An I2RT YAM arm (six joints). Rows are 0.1 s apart.
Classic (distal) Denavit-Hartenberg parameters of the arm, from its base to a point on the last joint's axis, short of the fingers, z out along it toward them. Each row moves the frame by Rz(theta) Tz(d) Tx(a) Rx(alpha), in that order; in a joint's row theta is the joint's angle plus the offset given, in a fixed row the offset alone. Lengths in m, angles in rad.
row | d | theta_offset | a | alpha
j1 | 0.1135 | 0 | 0.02 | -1.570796
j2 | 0 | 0 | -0.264 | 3.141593
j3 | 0 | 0.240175 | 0.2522 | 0
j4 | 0 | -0.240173 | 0.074 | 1.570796
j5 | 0 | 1.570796 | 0 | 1.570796
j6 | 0.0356 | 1.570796 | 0 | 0
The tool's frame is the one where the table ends.
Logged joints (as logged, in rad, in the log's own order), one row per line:
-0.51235, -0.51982, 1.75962, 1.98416, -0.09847, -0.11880
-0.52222, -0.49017, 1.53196, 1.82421, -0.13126, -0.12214
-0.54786, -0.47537, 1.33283, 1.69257, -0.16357, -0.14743
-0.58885, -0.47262, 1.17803, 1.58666, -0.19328, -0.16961
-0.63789, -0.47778, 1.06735, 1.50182, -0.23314, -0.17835
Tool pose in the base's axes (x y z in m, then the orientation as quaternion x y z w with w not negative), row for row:
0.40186, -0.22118, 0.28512, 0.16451, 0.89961, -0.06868, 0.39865
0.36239, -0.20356, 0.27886, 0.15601, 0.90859, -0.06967, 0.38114
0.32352, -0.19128, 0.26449, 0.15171, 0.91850, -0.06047, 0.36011
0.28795, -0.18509, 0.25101, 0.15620, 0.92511, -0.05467, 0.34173
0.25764, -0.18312, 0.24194, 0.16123, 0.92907, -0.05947, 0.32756
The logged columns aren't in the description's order. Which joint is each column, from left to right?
Columns, left to right: j1, j4, j3, j2, j6, j5.
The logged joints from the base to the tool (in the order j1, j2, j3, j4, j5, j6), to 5 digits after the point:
-0.51235, 1.98416, 1.75962, -0.51982, -0.11880, -0.09847
-0.52222, 1.82421, 1.53196, -0.49017, -0.12214, -0.13126
-0.54786, 1.69257, 1.33283, -0.47537, -0.14743, -0.16357
-0.58885, 1.58666, 1.17803, -0.47262, -0.16961, -0.19328
-0.63789, 1.50182, 1.06735, -0.47778, -0.17835, -0.23314

